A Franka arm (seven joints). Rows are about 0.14 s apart.
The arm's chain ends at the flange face. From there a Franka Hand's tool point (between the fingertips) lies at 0.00 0.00 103.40 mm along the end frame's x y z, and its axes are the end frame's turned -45 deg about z.
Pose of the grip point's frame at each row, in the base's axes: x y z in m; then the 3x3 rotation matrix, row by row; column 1 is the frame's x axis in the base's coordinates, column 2 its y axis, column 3 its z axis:
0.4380 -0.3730 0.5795; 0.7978 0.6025 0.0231; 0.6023 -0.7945 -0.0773; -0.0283 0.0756 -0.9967
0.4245 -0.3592 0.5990; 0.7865 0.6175 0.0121; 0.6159 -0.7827 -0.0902; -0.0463 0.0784 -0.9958
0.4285 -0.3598 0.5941; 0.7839 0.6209 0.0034; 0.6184 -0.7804 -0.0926; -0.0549 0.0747 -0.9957
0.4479 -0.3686 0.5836; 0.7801 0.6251 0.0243; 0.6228 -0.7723 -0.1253; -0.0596 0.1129 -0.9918
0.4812 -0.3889 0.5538; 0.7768 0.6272 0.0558; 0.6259 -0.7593 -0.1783; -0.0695 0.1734 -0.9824
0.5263 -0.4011 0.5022; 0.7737 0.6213 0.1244; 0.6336 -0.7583 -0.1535; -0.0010 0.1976 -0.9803
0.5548 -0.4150 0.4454; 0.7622 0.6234 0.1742; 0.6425 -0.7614 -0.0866; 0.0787 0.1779 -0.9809
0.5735 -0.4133 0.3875; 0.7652 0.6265 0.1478; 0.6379 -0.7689 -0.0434; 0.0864 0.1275 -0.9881
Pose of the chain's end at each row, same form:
0.4356 -0.3650 0.6826; 0.9902 -0.1381 0.0231; -0.1359 -0.9877 -0.0773; 0.0334 0.0735 -0.9967
0.4232 -0.3499 0.7020; 0.9928 -0.1195 0.0121; -0.1179 -0.9890 -0.0902; 0.0227 0.0882 -0.9958
0.4281 -0.3502 0.6971; 0.9933 -0.1153 0.0034; -0.1146 -0.9891 -0.0926; 0.0140 0.0916 -0.9957
0.4454 -0.3556 0.6862; 0.9936 -0.1096 0.0243; -0.1057 -0.9865 -0.1253; 0.0377 0.1220 -0.9918
0.4754 -0.3705 0.6554; 0.9928 -0.1058 0.0558; -0.0943 -0.9795 -0.1783; 0.0735 0.1718 -0.9824
0.5134 -0.3852 0.6036; 0.9864 -0.1078 0.1244; -0.0882 -0.9842 -0.1535; 0.1390 0.1404 -0.9803
0.5368 -0.4060 0.5468; 0.9798 -0.0981 0.1742; -0.0841 -0.9927 -0.0866; 0.1814 0.0701 -0.9809
0.5582 -0.4088 0.4897; 0.9841 -0.0981 0.1478; -0.0926 -0.9948 -0.0434; 0.1513 0.0291 -0.9881

